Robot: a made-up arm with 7 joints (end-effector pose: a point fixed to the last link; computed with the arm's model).
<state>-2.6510 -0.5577 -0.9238 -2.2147 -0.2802 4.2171 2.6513</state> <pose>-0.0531 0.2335 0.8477 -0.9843 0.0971 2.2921</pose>
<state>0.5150 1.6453 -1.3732 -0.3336 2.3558 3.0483 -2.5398</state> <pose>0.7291 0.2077 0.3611 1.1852 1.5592 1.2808</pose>
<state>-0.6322 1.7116 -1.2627 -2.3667 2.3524 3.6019 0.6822</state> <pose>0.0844 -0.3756 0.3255 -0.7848 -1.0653 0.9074</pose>
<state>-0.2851 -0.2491 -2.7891 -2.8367 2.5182 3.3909 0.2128</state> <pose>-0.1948 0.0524 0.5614 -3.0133 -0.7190 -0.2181</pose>
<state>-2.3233 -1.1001 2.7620 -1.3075 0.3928 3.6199 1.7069</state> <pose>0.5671 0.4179 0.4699 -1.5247 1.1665 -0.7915</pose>
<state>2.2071 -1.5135 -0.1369 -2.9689 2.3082 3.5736 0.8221</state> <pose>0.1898 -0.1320 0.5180 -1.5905 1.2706 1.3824</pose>
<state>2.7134 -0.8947 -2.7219 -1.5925 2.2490 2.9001 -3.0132</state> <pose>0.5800 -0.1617 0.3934 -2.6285 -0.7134 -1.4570</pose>
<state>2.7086 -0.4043 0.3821 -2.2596 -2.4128 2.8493 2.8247</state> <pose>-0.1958 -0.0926 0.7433 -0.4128 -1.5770 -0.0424</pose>
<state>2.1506 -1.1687 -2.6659 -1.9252 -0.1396 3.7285 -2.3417</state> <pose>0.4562 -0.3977 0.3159 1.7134 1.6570 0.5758</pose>
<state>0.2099 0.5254 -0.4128 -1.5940 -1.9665 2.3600 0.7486</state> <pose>0.6080 0.0115 0.6144 1.4686 0.5615 0.5267</pose>
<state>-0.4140 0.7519 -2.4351 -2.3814 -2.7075 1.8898 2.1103</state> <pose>-0.1257 -0.2023 0.7329 0.2939 -0.4193 -0.9560</pose>
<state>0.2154 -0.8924 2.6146 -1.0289 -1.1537 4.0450 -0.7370</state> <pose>-0.6332 -0.0709 0.6307 1.8164 -0.3337 -1.0355</pose>
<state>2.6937 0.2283 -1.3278 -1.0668 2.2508 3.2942 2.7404</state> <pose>0.0048 0.3444 0.9720 0.2843 1.6872 2.4865</pose>
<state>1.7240 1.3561 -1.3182 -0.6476 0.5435 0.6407 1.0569</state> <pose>0.1413 0.7656 0.4448 2.0444 -0.3341 0.1763</pose>
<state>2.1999 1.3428 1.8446 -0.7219 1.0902 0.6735 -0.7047</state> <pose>-0.6036 0.4089 0.6840 1.6085 -0.1469 1.9667</pose>
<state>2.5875 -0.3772 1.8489 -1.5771 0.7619 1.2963 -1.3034</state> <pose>0.0464 -0.5189 0.8103 -2.6209 0.7113 -0.5630</pose>
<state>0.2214 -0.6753 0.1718 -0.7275 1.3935 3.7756 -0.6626</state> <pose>-0.2700 -0.0993 1.0380 0.1802 0.5962 -2.0161</pose>
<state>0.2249 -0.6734 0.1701 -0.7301 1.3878 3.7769 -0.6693</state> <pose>-0.2683 -0.1000 1.0386 0.1761 0.6011 -2.0268</pose>
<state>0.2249 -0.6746 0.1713 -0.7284 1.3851 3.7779 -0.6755</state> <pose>-0.2696 -0.1001 1.0381 0.1787 0.6015 -2.0334</pose>
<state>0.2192 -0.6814 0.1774 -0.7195 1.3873 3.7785 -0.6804</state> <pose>-0.2763 -0.0992 1.0357 0.1931 0.5944 -2.0325</pose>
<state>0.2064 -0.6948 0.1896 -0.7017 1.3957 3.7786 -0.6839</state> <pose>-0.2894 -0.0966 1.0309 0.2211 0.5776 -2.0224</pose>
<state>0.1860 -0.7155 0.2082 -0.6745 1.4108 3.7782 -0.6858</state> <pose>-0.3091 -0.0920 1.0229 0.2628 0.5494 -2.0020</pose>
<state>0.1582 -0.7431 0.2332 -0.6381 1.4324 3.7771 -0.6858</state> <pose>-0.3348 -0.0846 1.0114 0.3158 0.5078 -1.9711</pose>
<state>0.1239 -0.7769 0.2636 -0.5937 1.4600 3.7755 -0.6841</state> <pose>-0.3653 -0.0739 0.9961 0.3761 0.4524 -1.9304</pose>
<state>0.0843 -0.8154 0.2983 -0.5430 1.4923 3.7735 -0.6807</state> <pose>-0.3984 -0.0595 0.9769 0.4385 0.3835 -1.8815</pose>
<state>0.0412 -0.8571 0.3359 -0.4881 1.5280 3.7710 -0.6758</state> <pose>-0.4322 -0.0416 0.9543 0.4979 0.3023 -1.8262</pose>
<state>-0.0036 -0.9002 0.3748 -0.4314 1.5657 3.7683 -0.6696</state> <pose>-0.4645 -0.0206 0.9289 0.5496 0.2123 -1.7668</pose>
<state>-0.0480 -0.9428 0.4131 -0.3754 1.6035 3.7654 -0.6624</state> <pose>-0.4936 0.0022 0.9021 0.5908 0.1181 -1.7063</pose>
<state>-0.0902 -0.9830 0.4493 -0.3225 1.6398 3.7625 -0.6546</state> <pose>-0.5183 0.0254 0.8753 0.6202 0.0250 -1.6476</pose>
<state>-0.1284 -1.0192 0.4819 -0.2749 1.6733 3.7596 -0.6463</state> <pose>-0.5381 0.0477 0.8502 0.6383 -0.0621 -1.5928</pose>
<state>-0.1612 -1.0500 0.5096 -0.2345 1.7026 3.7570 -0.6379</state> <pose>-0.5530 0.0675 0.8281 0.6468 -0.1383 -1.5446</pose>
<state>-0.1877 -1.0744 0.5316 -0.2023 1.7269 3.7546 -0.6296</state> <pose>-0.5635 0.0839 0.8102 0.6486 -0.2005 -1.5044</pose>
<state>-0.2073 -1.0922 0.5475 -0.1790 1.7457 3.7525 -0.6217</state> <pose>-0.5704 0.0962 0.7970 0.6463 -0.2471 -1.4731</pose>
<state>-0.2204 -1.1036 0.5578 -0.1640 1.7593 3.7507 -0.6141</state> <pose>-0.5744 0.1045 0.7886 0.6418 -0.2787 -1.4501</pose>
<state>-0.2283 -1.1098 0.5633 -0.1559 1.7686 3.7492 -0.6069</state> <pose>-0.5763 0.1096 0.7841 0.6367 -0.2978 -1.4345</pose>
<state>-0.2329 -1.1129 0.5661 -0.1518 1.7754 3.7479 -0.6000</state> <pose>-0.5771 0.1126 0.7819 0.6314 -0.3094 -1.4228</pose>
